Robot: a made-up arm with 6 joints. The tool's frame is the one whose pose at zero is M. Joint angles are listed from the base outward.
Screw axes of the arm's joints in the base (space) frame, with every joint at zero. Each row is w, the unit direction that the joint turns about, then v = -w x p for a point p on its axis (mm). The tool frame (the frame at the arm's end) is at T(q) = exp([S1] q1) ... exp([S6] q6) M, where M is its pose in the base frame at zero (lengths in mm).
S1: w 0 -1 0 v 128 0 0
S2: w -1 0 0 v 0 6 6
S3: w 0 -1 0 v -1 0 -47
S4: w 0 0 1 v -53 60 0
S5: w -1 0 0 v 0 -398 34
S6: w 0 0 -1 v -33 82 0
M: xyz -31 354 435 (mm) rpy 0 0 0 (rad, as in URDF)
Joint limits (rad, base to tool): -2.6..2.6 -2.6..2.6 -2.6..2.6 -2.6..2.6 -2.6..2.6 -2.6..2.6
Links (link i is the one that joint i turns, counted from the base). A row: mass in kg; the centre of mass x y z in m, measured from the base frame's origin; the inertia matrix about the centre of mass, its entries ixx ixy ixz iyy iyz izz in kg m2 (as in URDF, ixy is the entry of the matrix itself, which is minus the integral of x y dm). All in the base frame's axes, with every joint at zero. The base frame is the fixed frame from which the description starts. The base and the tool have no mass.
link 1: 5.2; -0.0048 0.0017 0.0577; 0.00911 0 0 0.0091 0.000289 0.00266
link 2: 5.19; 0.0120 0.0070 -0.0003; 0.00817 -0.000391 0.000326 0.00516 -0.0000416 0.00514
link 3: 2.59; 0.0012 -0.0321 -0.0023; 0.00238 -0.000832 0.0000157 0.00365 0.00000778 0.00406
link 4: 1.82; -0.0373 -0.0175 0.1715; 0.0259 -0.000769 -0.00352 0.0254 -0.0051 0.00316
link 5: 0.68; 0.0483 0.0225 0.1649; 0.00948 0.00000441 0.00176 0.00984 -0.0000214 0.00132
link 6: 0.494; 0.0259 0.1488 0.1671; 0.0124 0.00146 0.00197 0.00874 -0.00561 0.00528
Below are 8 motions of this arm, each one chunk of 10 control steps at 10 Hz.
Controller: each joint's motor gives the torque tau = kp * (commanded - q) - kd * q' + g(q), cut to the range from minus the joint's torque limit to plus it. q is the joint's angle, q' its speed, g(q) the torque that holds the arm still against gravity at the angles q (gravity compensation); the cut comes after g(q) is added. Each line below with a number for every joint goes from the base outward.
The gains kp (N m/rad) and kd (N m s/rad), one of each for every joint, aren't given. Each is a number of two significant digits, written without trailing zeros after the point. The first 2 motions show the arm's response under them.
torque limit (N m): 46 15 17 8.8 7.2 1.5
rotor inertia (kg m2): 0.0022 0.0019 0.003 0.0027 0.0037 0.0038
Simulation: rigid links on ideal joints. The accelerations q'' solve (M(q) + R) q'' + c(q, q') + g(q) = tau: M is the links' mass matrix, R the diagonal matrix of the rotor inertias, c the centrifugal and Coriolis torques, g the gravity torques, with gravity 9.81 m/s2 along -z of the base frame. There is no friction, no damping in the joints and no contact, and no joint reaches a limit. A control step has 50 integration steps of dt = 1/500 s. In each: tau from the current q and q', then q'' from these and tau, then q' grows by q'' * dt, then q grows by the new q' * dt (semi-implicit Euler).
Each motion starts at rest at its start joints. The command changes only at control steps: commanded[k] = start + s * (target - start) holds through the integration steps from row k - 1 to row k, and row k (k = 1, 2, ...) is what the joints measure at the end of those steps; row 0 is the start. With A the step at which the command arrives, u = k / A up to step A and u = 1 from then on. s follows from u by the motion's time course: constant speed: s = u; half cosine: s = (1 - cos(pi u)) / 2; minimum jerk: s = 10 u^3 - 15 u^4 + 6 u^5; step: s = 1 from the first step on.
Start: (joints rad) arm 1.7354 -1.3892 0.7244 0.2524 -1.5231 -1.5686
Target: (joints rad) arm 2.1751 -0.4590 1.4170 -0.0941 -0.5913 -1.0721
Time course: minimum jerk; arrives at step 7
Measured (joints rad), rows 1 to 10:
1: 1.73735 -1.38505 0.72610 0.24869 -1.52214 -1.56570
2: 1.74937 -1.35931 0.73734 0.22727 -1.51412 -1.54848
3: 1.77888 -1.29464 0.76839 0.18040 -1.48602 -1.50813
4: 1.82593 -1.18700 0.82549 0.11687 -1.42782 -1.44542
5: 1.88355 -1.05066 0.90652 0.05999 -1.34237 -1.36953
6: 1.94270 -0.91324 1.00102 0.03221 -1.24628 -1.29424
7: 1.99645 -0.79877 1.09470 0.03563 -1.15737 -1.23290
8: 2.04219 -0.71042 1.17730 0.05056 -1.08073 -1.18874
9: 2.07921 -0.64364 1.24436 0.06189 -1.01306 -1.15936
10: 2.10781 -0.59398 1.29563 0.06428 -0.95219 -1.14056
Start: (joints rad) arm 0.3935 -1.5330 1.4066 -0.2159 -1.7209 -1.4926
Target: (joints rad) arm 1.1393 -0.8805 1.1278 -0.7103 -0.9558 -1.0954
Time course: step
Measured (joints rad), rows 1 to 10:
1: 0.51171 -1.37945 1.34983 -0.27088 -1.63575 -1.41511
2: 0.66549 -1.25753 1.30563 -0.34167 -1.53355 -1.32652
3: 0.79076 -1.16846 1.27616 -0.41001 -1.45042 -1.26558
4: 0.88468 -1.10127 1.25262 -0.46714 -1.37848 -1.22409
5: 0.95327 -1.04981 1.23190 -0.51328 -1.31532 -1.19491
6: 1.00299 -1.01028 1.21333 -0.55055 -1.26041 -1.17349
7: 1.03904 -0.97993 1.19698 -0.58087 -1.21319 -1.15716
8: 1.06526 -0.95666 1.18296 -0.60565 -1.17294 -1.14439
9: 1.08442 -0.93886 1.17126 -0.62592 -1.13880 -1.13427
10: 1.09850 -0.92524 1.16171 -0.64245 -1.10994 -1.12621
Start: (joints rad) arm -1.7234 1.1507 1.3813 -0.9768 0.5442 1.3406
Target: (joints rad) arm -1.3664 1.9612 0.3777 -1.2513 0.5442 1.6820
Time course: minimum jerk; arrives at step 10
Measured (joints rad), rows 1 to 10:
1: -1.72273 1.15211 1.38010 -0.97767 0.54438 1.34142
2: -1.71827 1.16153 1.37164 -0.98307 0.54551 1.34679
3: -1.70630 1.18739 1.34666 -0.99606 0.54816 1.36090
4: -1.68466 1.23552 1.29747 -1.01763 0.55220 1.38587
5: -1.65361 1.30673 1.22121 -1.04655 0.55703 1.42105
6: -1.61540 1.39639 1.12101 -1.07944 0.56196 1.46325
7: -1.57348 1.49580 1.00538 -1.11152 0.56630 1.50742
8: -1.53168 1.59434 0.88637 -1.13813 0.56941 1.54805
9: -1.49371 1.68217 0.77640 -1.15661 0.57073 1.58078
10: -1.46226 1.75325 0.68415 -1.16778 0.56996 1.60402

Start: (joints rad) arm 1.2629 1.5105 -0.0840 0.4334 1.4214 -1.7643
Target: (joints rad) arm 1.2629 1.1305 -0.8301 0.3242 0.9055 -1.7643
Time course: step
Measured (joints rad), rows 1 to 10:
1: 1.25844 1.45982 -0.15768 0.42345 1.40261 -1.74146
2: 1.25931 1.38278 -0.28782 0.40270 1.34935 -1.74551
3: 1.26202 1.31469 -0.41550 0.38486 1.29002 -1.76341
4: 1.26400 1.26194 -0.52137 0.37248 1.23398 -1.78023
5: 1.26484 1.22337 -0.60290 0.36405 1.18384 -1.79105
6: 1.26489 1.19596 -0.66350 0.35791 1.14029 -1.79596
7: 1.26458 1.17672 -0.70785 0.35301 1.10310 -1.79660
8: 1.26416 1.16324 -0.74012 0.34886 1.07164 -1.79461
9: 1.26378 1.15377 -0.76361 0.34523 1.04516 -1.79129
10: 1.26348 1.14709 -0.78078 0.34206 1.02291 -1.78750

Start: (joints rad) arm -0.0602 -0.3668 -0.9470 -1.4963 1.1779 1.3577
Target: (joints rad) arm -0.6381 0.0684 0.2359 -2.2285 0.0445 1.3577
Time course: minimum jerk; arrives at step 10
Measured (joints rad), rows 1 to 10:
1: -0.06134 -0.36613 -0.94580 -1.49658 1.17699 1.35783
2: -0.06891 -0.36162 -0.93716 -1.49913 1.17043 1.35845
3: -0.08939 -0.34905 -0.91078 -1.50906 1.15052 1.35927
4: -0.12669 -0.32517 -0.85663 -1.53300 1.11009 1.35937
5: -0.18051 -0.28881 -0.76913 -1.57670 1.04583 1.35790
6: -0.24637 -0.24114 -0.65000 -1.64255 0.96021 1.35511
7: -0.31709 -0.18594 -0.50930 -1.72690 0.86119 1.35319
8: -0.38471 -0.12970 -0.36347 -1.81926 0.75935 1.35513
9: -0.44259 -0.07993 -0.23009 -1.90619 0.66385 1.36177
10: -0.48778 -0.04141 -0.12071 -1.97828 0.57937 1.37029

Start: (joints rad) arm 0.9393 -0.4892 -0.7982 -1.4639 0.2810 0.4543
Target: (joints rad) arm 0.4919 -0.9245 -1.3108 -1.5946 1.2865 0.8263
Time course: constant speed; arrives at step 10
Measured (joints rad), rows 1 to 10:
1: 0.93257 -0.49690 -0.80457 -1.46353 0.29118 0.45858
2: 0.91649 -0.51354 -0.82079 -1.46554 0.31451 0.47029
3: 0.89285 -0.53721 -0.84532 -1.47010 0.34962 0.48905
4: 0.86355 -0.56611 -0.87624 -1.47687 0.39486 0.51325
5: 0.83006 -0.59883 -0.91192 -1.48545 0.44879 0.54136
6: 0.79352 -0.63432 -0.95110 -1.49553 0.51017 0.57212
7: 0.75476 -0.67177 -0.99285 -1.50687 0.57796 0.60464
8: 0.71440 -0.71059 -1.03644 -1.51927 0.65124 0.63826
9: 0.67291 -0.75035 -1.08138 -1.53262 0.72921 0.67255
10: 0.63064 -0.79073 -1.12729 -1.54680 0.81120 0.70724

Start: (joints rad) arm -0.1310 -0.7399 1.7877 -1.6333 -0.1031 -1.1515
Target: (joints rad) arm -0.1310 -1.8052 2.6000 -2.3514 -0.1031 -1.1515
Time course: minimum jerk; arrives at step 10
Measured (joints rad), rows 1 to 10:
1: -0.13116 -0.74179 1.78860 -1.63400 -0.10368 -1.15132
2: -0.13213 -0.75443 1.79500 -1.63898 -0.10704 -1.15017
3: -0.13424 -0.78895 1.81424 -1.65403 -0.11405 -1.14740
4: -0.13703 -0.85285 1.85277 -1.68469 -0.12372 -1.14320
5: -0.13958 -0.94689 1.91336 -1.73396 -0.13406 -1.13830
6: -0.14100 -1.06483 1.99391 -1.80078 -0.14278 -1.13372
7: -0.14083 -1.19511 2.08774 -1.87973 -0.14769 -1.13063
8: -0.13912 -1.32374 2.18497 -1.96226 -0.14706 -1.13033
9: -0.13618 -1.43779 2.27511 -2.03929 -0.14048 -1.13372
10: -0.13262 -1.52952 2.35064 -2.10455 -0.12985 -1.14011

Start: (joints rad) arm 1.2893 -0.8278 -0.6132 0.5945 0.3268 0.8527
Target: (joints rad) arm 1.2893 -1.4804 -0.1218 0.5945 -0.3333 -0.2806
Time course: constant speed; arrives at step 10
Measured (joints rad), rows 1 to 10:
1: 1.28932 -0.83981 -0.60695 0.58896 0.32024 0.83681
2: 1.28908 -0.86509 -0.59198 0.58365 0.30578 0.79945
3: 1.28892 -0.90052 -0.56920 0.58020 0.28335 0.74343
4: 1.28889 -0.94350 -0.54012 0.57866 0.25362 0.67276
5: 1.28897 -0.99213 -0.50616 0.57857 0.21758 0.59107
6: 1.28908 -1.04499 -0.46848 0.57946 0.17620 0.50118
7: 1.28918 -1.10102 -0.42802 0.58090 0.13041 0.40525
8: 1.28924 -1.15946 -0.38548 0.58261 0.08099 0.30488
9: 1.28925 -1.21971 -0.34141 0.58440 0.02861 0.20121
10: 1.28921 -1.28134 -0.29620 0.58614 -0.02617 0.09508

